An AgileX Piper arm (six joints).
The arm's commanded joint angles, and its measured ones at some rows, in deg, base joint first. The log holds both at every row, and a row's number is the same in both.
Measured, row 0: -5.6, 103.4, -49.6, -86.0, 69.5, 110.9
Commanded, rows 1 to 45: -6.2, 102.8, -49.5, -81.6, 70.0, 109.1; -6.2, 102.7, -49.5, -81.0, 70.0, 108.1; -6.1, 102.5, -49.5, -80.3, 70.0, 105.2; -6.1, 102.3, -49.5, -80.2, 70.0, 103.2; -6.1, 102.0, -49.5, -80.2, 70.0, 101.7; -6.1, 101.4, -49.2, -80.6, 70.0, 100.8; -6.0, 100.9, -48.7, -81.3, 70.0, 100.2; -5.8, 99.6, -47.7, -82.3, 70.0, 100.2; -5.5, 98.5, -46.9, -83.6, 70.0, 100.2; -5.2, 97.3, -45.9, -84.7, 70.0, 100.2; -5.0, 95.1, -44.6, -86.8, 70.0, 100.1; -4.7, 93.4, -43.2, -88.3, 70.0, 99.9; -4.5, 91.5, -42.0, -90.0, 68.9, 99.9; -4.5, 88.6, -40.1, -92.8, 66.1, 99.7; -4.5, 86.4, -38.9, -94.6, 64.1, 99.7; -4.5, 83.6, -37.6, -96.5, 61.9, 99.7; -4.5, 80.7, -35.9, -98.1, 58.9, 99.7; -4.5, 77.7, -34.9, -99.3, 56.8, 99.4; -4.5, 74.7, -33.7, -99.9, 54.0, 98.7; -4.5, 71.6, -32.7, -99.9, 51.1, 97.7; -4.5, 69.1, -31.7, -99.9, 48.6, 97.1; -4.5, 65.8, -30.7, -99.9, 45.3, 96.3; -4.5, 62.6, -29.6, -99.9, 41.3, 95.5; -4.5, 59.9, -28.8, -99.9, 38.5, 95.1; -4.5, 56.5, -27.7, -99.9, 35.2, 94.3; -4.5, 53.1, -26.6, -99.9, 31.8, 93.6; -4.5, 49.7, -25.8, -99.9, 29.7, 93.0; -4.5, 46.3, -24.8, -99.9, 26.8, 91.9; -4.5, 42.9, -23.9, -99.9, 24.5, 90.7; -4.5, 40.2, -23.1, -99.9, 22.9, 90.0; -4.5, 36.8, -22.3, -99.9, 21.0, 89.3; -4.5, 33.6, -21.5, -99.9, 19.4, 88.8; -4.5, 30.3, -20.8, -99.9, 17.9, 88.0; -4.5, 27.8, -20.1, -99.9, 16.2, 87.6; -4.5, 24.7, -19.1, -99.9, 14.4, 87.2; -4.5, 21.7, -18.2, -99.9, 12.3, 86.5; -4.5, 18.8, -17.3, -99.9, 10.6, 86.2; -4.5, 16.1, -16.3, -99.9, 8.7, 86.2; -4.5, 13.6, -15.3, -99.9, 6.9, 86.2; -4.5, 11.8, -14.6, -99.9, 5.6, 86.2; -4.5, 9.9, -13.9, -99.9, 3.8, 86.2; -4.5, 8.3, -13.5, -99.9, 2.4, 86.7; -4.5, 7.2, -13.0, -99.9, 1.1, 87.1; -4.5, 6.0, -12.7, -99.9, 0.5, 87.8; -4.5, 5.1, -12.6, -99.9, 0.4, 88.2
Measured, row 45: -4.6, 9.2, -13.9, -99.1, 4.0, 86.8
